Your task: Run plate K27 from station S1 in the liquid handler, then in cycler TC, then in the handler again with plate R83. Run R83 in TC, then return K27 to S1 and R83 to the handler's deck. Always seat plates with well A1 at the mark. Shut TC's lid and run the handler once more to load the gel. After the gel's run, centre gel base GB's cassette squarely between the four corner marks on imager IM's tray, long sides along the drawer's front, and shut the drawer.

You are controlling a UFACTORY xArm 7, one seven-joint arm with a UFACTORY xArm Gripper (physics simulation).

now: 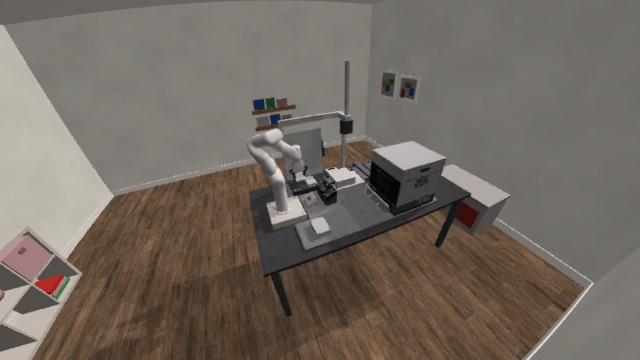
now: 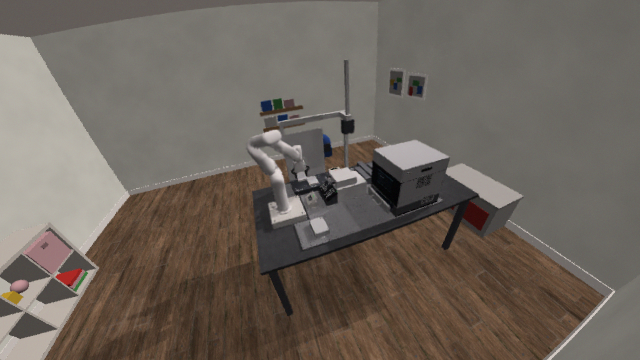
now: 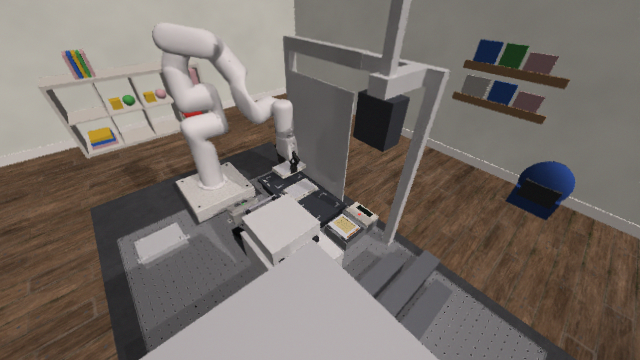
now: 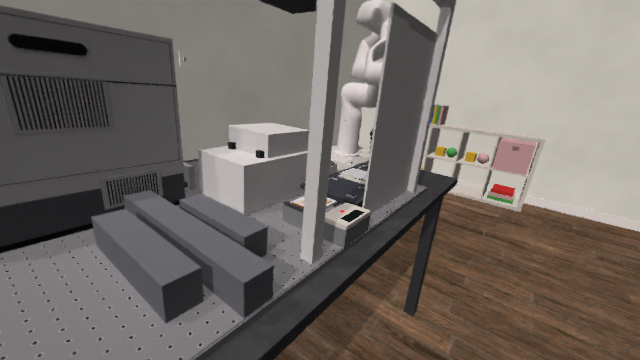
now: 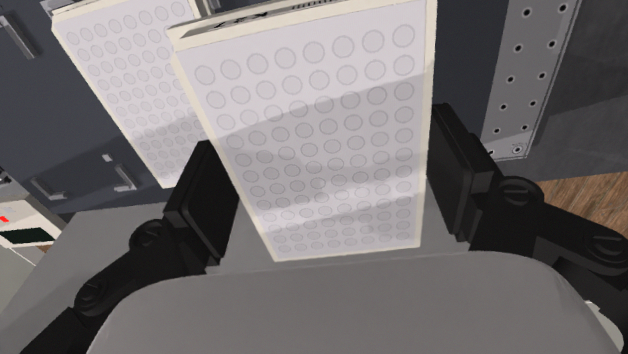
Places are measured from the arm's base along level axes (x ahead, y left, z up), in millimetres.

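Pixels of known places: gripper, fingertip midpoint: [image 1: 299, 176] [image 2: 301, 176] [image 3: 287, 167] [image 5: 323, 150]; arm's base at its link origin: [image 1: 283, 209] [image 2: 283, 208] [image 3: 213, 181] [image 4: 346, 153].
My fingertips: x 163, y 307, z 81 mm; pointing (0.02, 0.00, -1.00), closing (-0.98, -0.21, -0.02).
For each thing: its middle in the pictures, then the offset to it from my fingertips. "spot": a spot on its surface instead. Level surfaces: height alone.
- plate K27 at the middle of its body: [image 5: 326, 161] [image 3: 289, 167] [image 1: 299, 176] [image 2: 301, 176] 7 mm left, 2 mm back, 1 mm down
- handler's dark deck at its surface level: 70 mm down
- second white plate at the middle of its body: [image 5: 174, 102] [image 4: 362, 176] [image 3: 300, 189] [image 1: 310, 180] 14 mm left, 92 mm ahead, 62 mm down
- gel base at the middle of its body: [image 4: 313, 202] [image 3: 344, 226] 74 mm left, 349 mm ahead, 76 mm down
- handler's grey panel at a spot on its surface: [image 4: 407, 100] spot: 107 mm left, 59 mm ahead, 187 mm up
- gantry post at the middle of its body: [image 4: 322, 111] [image 3: 405, 183] [image 2: 346, 145] [image 1: 343, 145] 202 mm left, 455 mm ahead, 163 mm up
- hanging black head at the middle of its body: [image 3: 379, 118] [image 2: 347, 126] [image 1: 346, 126] 60 mm left, 437 mm ahead, 394 mm up
- large grey machine at the middle of its body: [image 4: 47, 122] [image 2: 406, 176] [image 1: 404, 176] 316 mm right, 815 mm ahead, 76 mm up
- white block at the middle of its body: [image 3: 162, 244] [image 1: 320, 227] [image 2: 319, 227] 533 mm right, 88 mm ahead, 102 mm down
My gripper [image 3: 292, 162] [image 5: 323, 150] is shut on plate K27 [image 3: 284, 171] [image 5: 320, 150], a white plate with rows of round wells. It holds the plate above the left end of the handler's dark deck [image 3: 320, 206] [image 5: 30, 100], by the grey side panel. A second white plate [image 3: 301, 188] [image 5: 125, 70] sits on the deck beside it; its label cannot be read. The gel base [image 3: 345, 226] carries a yellow gel cassette near the deck's right end. The white two-tier machine [image 3: 280, 225] [image 4: 270, 172] has its upper box level. K27's underside is hidden.
The handler's grey panel [image 3: 320, 125] [image 4: 407, 100] stands close behind the gripper. A gantry post [image 3: 412, 160] and a hanging black head [image 3: 380, 120] are further right. A large grey machine [image 1: 407, 175] stands at the table's right. A white block [image 1: 320, 226] lies near the front.
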